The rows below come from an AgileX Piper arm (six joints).
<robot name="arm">
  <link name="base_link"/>
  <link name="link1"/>
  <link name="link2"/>
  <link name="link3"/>
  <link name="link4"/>
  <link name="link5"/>
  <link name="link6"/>
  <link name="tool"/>
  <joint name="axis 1" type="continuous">
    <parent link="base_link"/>
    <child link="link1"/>
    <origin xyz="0 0 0.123" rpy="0 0 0"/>
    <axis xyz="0 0 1"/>
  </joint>
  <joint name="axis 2" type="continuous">
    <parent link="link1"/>
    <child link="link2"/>
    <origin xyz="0 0 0" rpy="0 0 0"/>
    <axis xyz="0 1 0"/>
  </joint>
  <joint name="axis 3" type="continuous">
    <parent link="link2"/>
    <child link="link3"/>
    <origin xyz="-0.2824 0 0.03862" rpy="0 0 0"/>
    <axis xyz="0 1 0"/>
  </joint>
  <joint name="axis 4" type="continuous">
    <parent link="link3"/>
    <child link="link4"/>
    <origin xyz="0.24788 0 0.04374" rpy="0 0 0"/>
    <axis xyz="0.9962 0 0.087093"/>
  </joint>
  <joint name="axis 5" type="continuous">
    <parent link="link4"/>
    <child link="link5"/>
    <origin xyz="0 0 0" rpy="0 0 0"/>
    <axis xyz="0 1 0"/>
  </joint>
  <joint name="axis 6" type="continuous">
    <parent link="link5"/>
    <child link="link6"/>
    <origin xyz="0.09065 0 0.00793" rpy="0 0 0"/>
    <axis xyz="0.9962 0 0.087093"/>
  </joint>
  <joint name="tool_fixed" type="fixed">
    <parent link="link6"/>
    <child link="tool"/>
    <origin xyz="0 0 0" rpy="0 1.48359 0"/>
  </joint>
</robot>
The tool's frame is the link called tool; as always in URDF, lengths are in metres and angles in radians. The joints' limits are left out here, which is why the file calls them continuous.
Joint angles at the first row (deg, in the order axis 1, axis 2, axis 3, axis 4, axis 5, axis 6):
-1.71 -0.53 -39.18 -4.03 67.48 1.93
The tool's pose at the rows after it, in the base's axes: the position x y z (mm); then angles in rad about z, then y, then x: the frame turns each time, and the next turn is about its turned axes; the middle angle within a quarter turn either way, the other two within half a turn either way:
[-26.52, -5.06, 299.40, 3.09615, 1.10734, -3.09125]
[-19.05, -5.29, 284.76, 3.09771, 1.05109, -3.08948]
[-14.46, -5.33, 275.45, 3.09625, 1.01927, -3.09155]
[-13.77, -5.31, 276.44, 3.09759, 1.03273, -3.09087]
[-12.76, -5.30, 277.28, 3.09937, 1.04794, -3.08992]
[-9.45, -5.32, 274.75, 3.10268, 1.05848, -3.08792]
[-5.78, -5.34, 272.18, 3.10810, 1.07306, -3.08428]
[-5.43, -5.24, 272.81, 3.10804, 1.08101, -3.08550]
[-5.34, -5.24, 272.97, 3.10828, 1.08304, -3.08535]
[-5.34, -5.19, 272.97, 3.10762, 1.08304, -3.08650]
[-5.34, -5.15, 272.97, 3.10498, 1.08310, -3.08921]
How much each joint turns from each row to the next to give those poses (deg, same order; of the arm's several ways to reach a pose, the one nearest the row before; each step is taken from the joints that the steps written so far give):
0.00 0.05 3.76 0.04 0.04 0.00
0.01 0.00 3.23 0.00 0.00 0.00
0.00 0.00 2.07 0.06 -0.25 0.06
-0.01 0.00 0.02 0.00 -0.79 0.00
0.00 0.00 0.11 0.00 -0.98 0.00
0.00 0.00 1.00 0.00 -1.61 0.00
0.00 0.00 1.09 0.00 -1.93 -0.04
0.00 0.00 0.00 0.06 -0.46 0.00
0.00 0.00 0.00 0.00 -0.11 0.00
0.00 0.00 0.00 0.03 0.00 0.00
0.00 0.00 0.00 0.03 0.00 0.06

